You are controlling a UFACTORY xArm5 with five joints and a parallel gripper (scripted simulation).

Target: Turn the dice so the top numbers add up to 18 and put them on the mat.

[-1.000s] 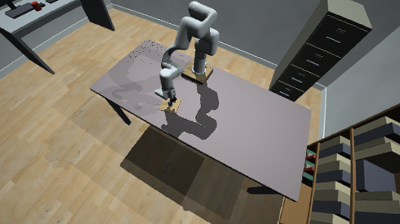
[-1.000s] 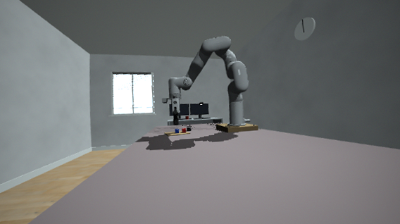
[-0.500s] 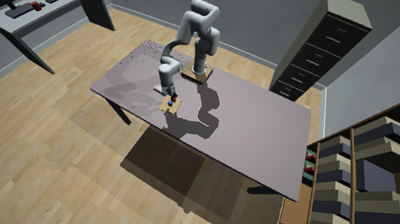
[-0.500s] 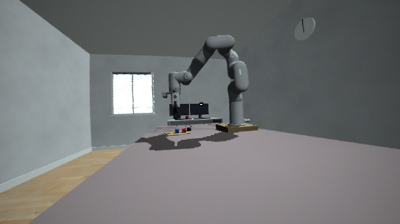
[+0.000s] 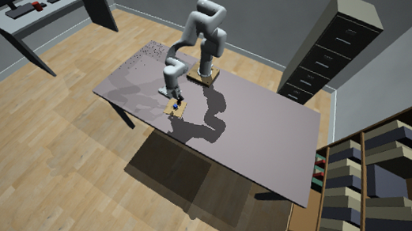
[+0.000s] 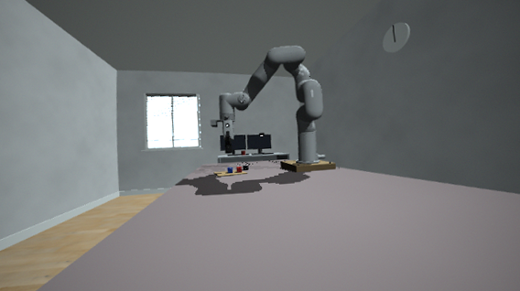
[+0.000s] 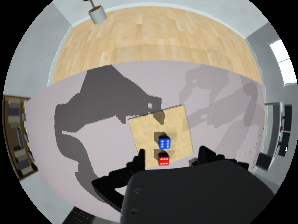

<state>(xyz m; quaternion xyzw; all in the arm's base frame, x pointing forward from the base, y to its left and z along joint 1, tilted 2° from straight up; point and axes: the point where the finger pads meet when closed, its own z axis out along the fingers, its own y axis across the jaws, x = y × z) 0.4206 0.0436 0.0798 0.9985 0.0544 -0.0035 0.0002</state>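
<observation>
Right now the black die is 110 mm to the right of my hand, 100 mm below it and 80 mm behind it. The rest, counted from my hand: tan mat (110 mm below); then blue die (100 mm below); then red die (100 mm below, 50 mm behind, 10 mm to the right).
</observation>
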